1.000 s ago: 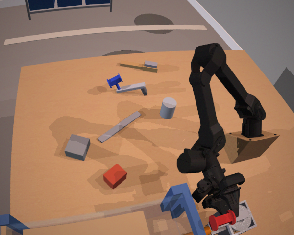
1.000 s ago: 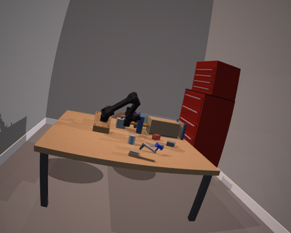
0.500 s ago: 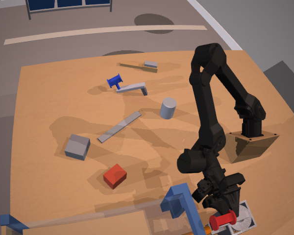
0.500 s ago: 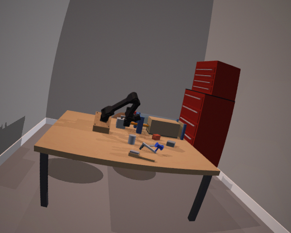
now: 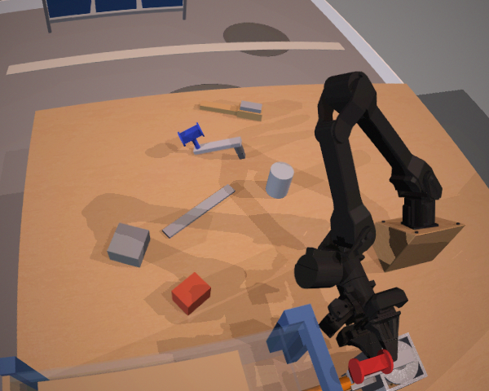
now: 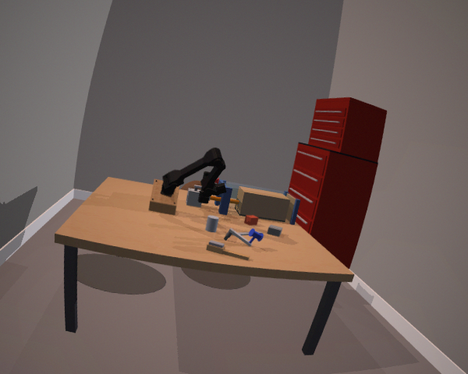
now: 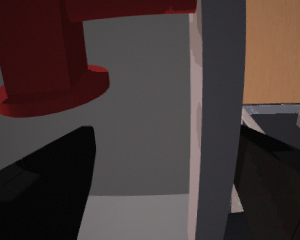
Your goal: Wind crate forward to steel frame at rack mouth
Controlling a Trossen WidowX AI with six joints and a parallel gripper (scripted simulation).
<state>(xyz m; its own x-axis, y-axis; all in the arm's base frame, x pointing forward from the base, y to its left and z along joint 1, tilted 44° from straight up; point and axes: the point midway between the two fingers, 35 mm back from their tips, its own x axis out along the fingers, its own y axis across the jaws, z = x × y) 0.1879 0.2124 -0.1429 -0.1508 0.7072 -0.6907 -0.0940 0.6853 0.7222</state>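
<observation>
Now: the red-gripped winch handle 1 cm ahead of my gripper tip and 1 cm below it. Also, from my gripper tip: blue steel frame: 11 cm ahead, 1 cm to the left, 3 cm below; then red knob: 5 cm ahead, 2 cm above; then grey winch: 6 cm behind, 2 cm to the right, 10 cm below.
</observation>
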